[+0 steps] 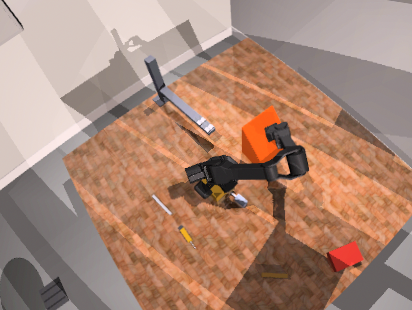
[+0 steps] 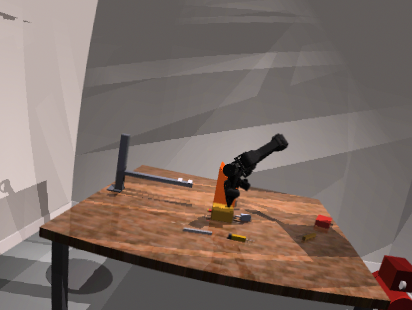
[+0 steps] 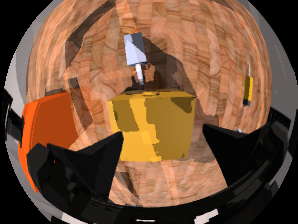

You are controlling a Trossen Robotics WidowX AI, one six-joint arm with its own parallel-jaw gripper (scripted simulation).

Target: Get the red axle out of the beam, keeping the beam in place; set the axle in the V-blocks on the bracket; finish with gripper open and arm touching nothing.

Labels:
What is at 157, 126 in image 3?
A yellow beam.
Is the gripper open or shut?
Open.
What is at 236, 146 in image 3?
The gripper.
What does the gripper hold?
Nothing.

